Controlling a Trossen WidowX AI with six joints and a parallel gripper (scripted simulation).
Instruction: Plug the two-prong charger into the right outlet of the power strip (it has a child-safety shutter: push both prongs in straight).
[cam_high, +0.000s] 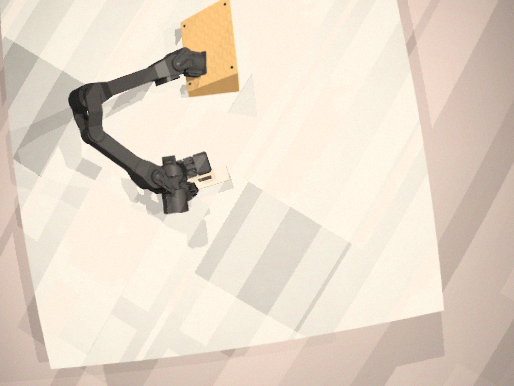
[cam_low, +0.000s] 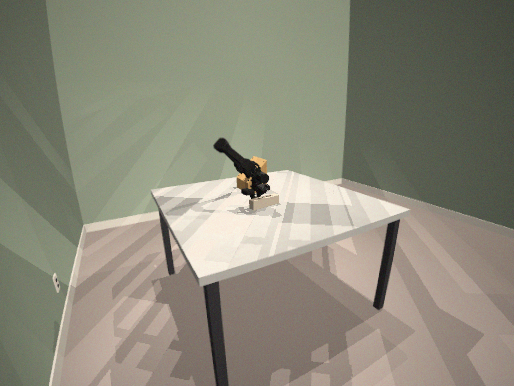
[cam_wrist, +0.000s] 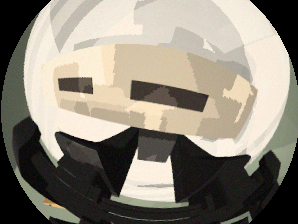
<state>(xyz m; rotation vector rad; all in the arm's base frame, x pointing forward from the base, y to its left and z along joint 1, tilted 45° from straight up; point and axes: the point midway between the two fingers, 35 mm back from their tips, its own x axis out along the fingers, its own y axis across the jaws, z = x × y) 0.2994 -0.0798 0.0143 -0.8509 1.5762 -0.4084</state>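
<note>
Right now the dark charger is 2 cm ahead of my gripper tip and 1 cm above it.
</note>
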